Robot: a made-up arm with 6 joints. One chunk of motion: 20 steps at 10 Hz.
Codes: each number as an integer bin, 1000 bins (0 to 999) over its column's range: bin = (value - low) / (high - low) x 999, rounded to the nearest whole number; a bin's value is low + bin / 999 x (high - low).
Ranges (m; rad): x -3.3..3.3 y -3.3..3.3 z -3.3..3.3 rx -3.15..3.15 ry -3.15..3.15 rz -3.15..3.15
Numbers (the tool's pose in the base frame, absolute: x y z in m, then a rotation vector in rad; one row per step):
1: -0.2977 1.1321 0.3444 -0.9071 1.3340 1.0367
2: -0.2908 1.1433 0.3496 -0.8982 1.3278 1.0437
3: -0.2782 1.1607 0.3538 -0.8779 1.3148 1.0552
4: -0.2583 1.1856 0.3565 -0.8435 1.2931 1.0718
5: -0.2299 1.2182 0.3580 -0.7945 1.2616 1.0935
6: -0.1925 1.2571 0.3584 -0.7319 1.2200 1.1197
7: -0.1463 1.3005 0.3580 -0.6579 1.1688 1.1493
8: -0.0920 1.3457 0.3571 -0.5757 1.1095 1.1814
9: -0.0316 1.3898 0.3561 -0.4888 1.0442 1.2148
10: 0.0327 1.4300 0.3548 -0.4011 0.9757 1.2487
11: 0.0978 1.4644 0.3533 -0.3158 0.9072 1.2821
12: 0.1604 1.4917 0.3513 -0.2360 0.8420 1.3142
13: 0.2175 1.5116 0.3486 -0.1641 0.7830 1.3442
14: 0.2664 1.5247 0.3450 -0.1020 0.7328 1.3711
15: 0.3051 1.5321 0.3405 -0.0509 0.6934 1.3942
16: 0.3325 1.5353 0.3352 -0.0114 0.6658 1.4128
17: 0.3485 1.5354 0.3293 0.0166 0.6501 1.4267
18: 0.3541 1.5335 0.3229 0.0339 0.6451 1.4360
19: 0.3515 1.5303 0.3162 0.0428 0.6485 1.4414
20: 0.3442 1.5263 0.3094 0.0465 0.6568 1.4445
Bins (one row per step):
1: 454 671 552 356 711 664
2: 455 673 552 357 710 665
3: 457 675 553 360 708 667
4: 460 679 553 366 705 669
5: 465 684 554 374 700 673
6: 470 690 554 383 693 677
7: 477 696 554 395 685 682
8: 486 703 554 408 675 687
9: 495 710 553 422 665 692
10: 504 716 553 436 654 698
11: 514 721 553 449 643 703
12: 524 725 553 462 633 708
13: 532 728 552 473 624 713
14: 540 730 552 483 616 717
15: 546 731 551 491 609 721
16: 550 732 550 498 605 724
17: 552 732 549 502 603 726
18: 553 732 548 505 602 727
19: 553 731 547 506 602 728
20: 552 731 546 507 604 729

